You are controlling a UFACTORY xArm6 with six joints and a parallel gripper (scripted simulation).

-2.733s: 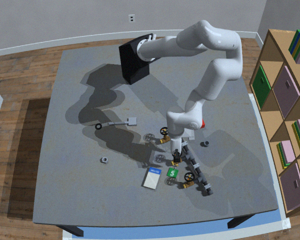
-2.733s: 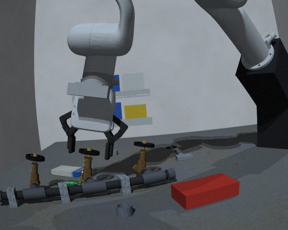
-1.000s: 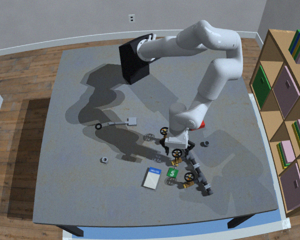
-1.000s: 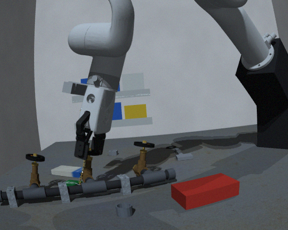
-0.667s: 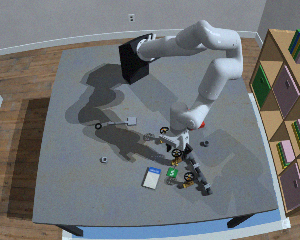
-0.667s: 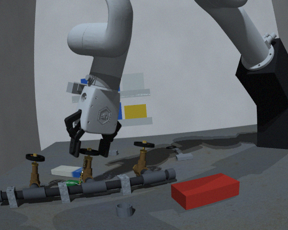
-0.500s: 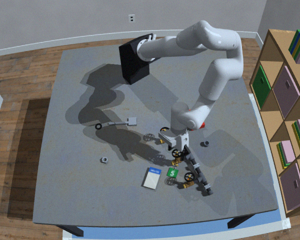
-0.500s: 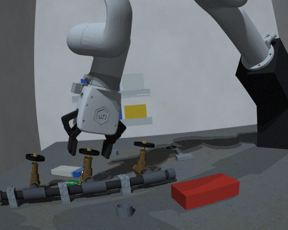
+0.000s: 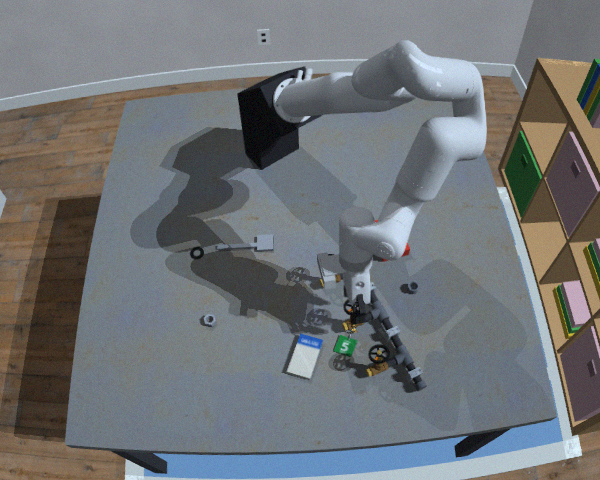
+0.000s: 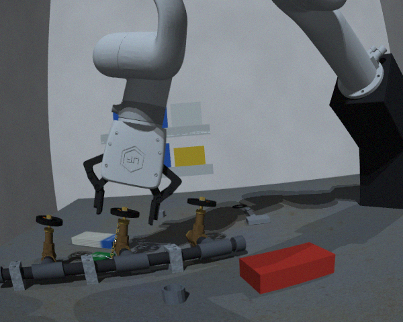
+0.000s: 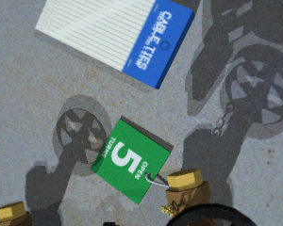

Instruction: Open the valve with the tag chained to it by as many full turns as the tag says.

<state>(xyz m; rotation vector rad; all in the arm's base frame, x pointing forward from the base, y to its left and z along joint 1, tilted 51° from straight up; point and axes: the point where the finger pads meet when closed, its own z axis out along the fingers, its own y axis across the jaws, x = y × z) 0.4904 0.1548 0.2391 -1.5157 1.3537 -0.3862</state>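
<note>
My gripper is now 90 mm above the green tag and 60 mm short of it. From my hand the other things lie so: notepad (130 mm ahead, 90 mm to the right, 80 mm below); then grey flat tool (320 mm to the right, 160 mm behind, 80 mm below); then red block (270 mm behind, 70 mm below, 50 mm to the left).
</note>
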